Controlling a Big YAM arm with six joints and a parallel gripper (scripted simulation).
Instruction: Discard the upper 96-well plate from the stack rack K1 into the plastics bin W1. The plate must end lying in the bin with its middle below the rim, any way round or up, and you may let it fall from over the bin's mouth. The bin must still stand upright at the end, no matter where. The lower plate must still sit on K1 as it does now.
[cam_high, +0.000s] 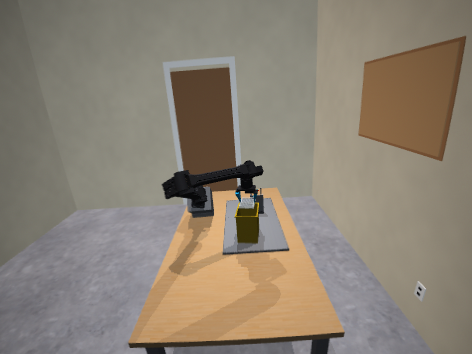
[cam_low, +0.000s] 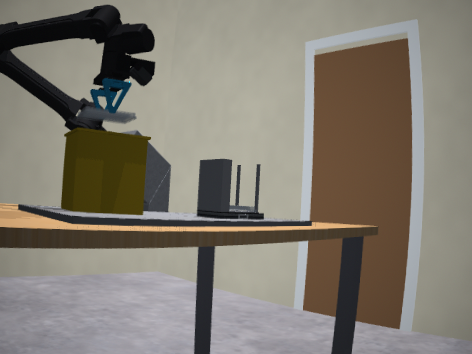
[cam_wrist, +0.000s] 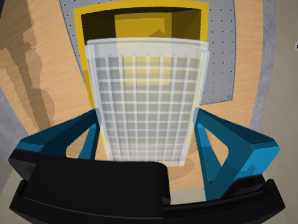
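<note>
The bin lies 140 mm below my hand.
</note>
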